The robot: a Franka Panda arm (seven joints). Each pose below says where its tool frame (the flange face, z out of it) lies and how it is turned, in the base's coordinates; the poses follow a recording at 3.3 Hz.
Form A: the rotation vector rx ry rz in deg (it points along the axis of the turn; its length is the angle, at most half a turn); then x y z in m.
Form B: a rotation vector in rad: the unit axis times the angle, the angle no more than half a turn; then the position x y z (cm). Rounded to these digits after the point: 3 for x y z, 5 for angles.
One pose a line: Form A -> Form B
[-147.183, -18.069, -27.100, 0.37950, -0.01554, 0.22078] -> [-2.56883, -0.31536, -0.47298, 37.950, -1.554, 22.078]
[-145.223, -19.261, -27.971, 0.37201, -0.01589, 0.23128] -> [-2.53462, -0.33617, -0.48819, 37.201, -1.589, 23.128]
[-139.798, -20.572, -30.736, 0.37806, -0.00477, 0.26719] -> [-2.43994, -0.35905, -0.53644, 37.806, -0.477, 26.719]
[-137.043, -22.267, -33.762, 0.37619, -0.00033, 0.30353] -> [-2.39185, -0.38863, -0.58926, 37.619, -0.033, 30.353]
